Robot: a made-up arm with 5 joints. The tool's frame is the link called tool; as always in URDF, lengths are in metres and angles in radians.
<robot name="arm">
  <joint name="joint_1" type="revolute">
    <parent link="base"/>
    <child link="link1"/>
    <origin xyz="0.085 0 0.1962" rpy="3.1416 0 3.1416"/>
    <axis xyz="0 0 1"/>
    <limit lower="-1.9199" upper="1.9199"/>
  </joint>
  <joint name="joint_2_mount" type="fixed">
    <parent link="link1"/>
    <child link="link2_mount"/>
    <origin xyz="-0.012 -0.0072 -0.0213" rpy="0 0 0"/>
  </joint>
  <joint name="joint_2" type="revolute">
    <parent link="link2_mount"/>
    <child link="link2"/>
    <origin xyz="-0.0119 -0.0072 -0.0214" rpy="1.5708 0 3.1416"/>
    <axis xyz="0 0 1"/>
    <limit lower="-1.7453" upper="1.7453"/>
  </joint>
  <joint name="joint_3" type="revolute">
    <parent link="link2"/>
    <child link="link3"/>
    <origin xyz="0.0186 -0.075 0" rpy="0 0 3.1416"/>
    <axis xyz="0 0 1"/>
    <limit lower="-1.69" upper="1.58"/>
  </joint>
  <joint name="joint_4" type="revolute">
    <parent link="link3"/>
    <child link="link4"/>
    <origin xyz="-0.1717 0.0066 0" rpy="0 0 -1.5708"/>
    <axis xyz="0 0 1"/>
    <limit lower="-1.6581" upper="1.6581"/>
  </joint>
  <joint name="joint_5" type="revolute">
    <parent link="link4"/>
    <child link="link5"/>
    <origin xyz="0 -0.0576 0.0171" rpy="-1.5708 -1.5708 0"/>
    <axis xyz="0 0 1"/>
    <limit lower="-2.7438" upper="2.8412"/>
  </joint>
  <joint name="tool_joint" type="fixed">
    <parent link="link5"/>
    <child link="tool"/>
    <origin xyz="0 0 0" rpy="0 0 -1.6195"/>
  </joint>
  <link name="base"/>
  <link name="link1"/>
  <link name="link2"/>
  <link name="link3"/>
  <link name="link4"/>
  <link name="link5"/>
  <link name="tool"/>
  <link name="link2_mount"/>
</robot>
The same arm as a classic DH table. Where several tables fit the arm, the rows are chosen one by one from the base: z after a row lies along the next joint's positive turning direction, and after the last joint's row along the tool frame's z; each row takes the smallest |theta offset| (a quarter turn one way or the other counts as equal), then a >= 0, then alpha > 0; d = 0 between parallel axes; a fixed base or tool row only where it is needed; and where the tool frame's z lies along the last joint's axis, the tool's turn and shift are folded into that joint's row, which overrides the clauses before.
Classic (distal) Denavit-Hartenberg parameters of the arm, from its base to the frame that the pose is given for. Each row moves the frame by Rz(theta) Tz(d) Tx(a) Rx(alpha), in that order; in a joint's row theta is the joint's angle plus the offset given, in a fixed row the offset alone. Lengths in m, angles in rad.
base (fixed): d 0, theta_offset 0, a 0.085, alpha 3.1416
joint_1: d -0.2389, theta_offset 0, a 0.0239, alpha 1.5708
joint_2: d 0, theta_offset -1.3277, a 0.0773, alpha 0
joint_3: d 0, theta_offset 1.2893, a 0.1718, alpha 0
joint_4: d 0.0027, theta_offset -1.5324, a 0, alpha 1.5708
joint_5: d -0.0576, theta_offset -0.0487, a 0, alpha 0
Joint limits (rad, base to tool): -1.9199..1.9199 -1.7453..1.7453 -1.69..1.58 -1.6581..1.6581 -2.7438..2.8412

